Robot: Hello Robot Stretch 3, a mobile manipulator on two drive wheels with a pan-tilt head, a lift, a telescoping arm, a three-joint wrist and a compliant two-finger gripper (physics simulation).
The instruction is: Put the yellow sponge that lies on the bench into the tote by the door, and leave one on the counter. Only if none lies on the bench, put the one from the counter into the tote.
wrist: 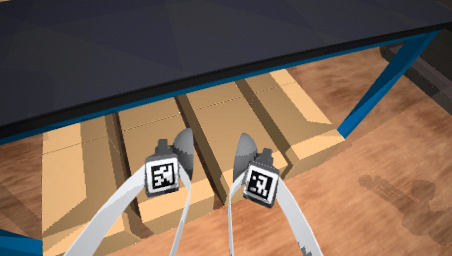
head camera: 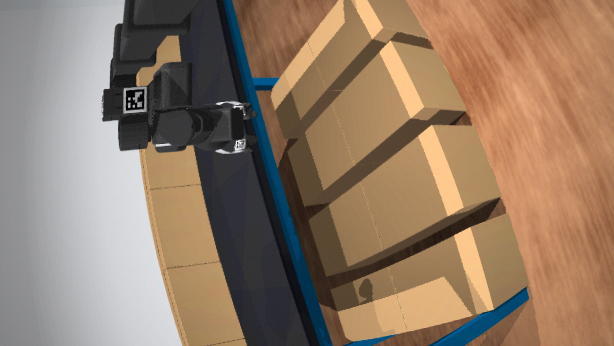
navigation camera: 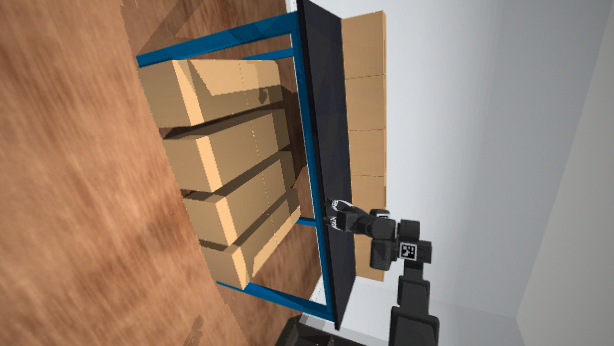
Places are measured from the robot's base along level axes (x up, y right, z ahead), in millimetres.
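Where they show: gripper, fingertip midpoint: (wrist: 215,148) (head camera: 249,127) (navigation camera: 327,210).
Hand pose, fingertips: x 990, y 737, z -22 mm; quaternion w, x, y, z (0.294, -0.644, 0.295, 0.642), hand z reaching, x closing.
Observation:
After its pixels a point has its place.
The bench (head camera: 235,215) {x 915, y 1024, z 183 mm} (navigation camera: 327,100) {x 914, y 867, z 392 mm} (wrist: 200,40) {x 914, y 1004, z 25 mm} has a dark top on a blue frame. No yellow sponge shows on the visible part of its top; the arm hides part of it in the head view. My gripper (head camera: 251,128) {x 990, y 737, z -22 mm} (navigation camera: 328,212) {x 990, y 737, z -22 mm} (wrist: 215,148) {x 990, y 737, z -22 mm} is open, with nothing between its fingers. In the head and navigation views it appears over the front part of the bench top, its fingertips pointing toward the front edge. The counter and the door do not show, and no tote can be made out for certain.
Several large cardboard boxes (head camera: 370,185) {x 271, y 1275, z 191 mm} (navigation camera: 245,145) {x 270, y 1174, z 267 mm} (wrist: 150,135) {x 270, y 1194, z 295 mm} lie beneath the bench. A row of cardboard boxes (head camera: 185,225) (navigation camera: 367,102) runs along its back, by the wall. A dark object (navigation camera: 300,334) {x 133, y 2574, z -1714 mm} (wrist: 425,75) {x 100, y 2145, z -1762 mm} stands past one end of the bench.

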